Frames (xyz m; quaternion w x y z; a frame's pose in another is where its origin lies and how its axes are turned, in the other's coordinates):
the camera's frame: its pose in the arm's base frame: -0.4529 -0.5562 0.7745 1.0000 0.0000 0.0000 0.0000
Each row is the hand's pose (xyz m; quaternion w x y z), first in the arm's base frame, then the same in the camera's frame.
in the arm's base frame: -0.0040 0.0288 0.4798 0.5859 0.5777 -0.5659 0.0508
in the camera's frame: 0.4489 0.5850 -0.2947 0.5859 0.5777 -0.5659 0.0508
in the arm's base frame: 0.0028 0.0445 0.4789 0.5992 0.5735 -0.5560 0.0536
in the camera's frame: 0.4557 0.6007 -0.2956 0.5992 0.5735 -0.5560 0.0536
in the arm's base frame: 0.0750 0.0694 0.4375 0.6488 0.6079 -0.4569 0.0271
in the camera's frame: 0.5279 0.6256 -0.3370 0.6488 0.6079 -0.4569 0.0271
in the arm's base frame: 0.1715 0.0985 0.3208 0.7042 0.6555 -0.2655 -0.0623
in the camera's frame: 0.6244 0.6547 -0.4537 0.7042 0.6555 -0.2655 -0.0623
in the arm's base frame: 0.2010 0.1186 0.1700 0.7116 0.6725 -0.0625 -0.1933
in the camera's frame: 0.6539 0.6748 -0.6045 0.7116 0.6725 -0.0625 -0.1933
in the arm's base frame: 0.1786 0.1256 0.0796 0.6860 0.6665 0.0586 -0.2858
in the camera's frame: 0.6315 0.6818 -0.6949 0.6860 0.6665 0.0586 -0.2858
